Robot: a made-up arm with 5 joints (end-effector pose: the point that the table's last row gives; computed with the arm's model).
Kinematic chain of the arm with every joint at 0, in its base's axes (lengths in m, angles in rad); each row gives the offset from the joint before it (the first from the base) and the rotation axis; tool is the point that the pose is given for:
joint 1: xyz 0 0 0.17 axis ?
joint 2: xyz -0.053 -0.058 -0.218 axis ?
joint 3: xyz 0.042 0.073 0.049 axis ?
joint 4: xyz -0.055 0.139 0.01 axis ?
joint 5: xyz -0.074 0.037 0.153 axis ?
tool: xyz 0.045 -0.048 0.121
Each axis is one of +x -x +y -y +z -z.
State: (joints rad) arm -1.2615 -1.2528 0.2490 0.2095 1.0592
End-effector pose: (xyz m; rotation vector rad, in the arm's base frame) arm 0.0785 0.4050 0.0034 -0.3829 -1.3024 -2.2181
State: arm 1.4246 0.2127 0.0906 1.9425 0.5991
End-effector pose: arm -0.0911 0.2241 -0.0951 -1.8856 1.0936 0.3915
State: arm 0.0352 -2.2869 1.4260 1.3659 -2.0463
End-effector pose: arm -0.0914 0.1616 0.2480 -0.4057 -0.6643 0.5499
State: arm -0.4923 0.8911 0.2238 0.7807 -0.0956
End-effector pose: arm 0.2964 0.0606 -0.0259 0.2424 1.6735 -0.2841
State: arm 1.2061 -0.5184 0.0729 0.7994 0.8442
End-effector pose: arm -0.1667 -0.0328 0.2747 -0.2712 0.0967 0.3146
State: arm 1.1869 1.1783 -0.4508 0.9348 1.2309
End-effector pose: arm 0.1072 0.2896 -0.0558 -1.7457 1.2399 -0.0920
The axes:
joint 1: +z
joint 2: +y
joint 3: -x
joint 4: +y
joint 5: -z

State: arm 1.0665 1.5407 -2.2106 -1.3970 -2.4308
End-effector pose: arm 0.1931 0.1125 0.2557 0.1953 -0.0694 1.2846
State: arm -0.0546 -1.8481 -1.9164 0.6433 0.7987
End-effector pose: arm -0.1499 -0.2737 0.0220 0.7902 -0.4553 1.1131
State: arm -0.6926 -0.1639 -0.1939 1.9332 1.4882
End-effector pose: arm 0.2500 -0.0316 0.0936 -0.6525 1.8732 -1.3379
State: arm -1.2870 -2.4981 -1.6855 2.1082 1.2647
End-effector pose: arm -0.0670 0.3734 -0.0190 -1.1060 -0.2725 -1.0237
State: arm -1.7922 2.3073 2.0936 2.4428 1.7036
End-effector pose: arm -0.1000 0.2652 -0.2335 -2.6531 1.2050 1.1428
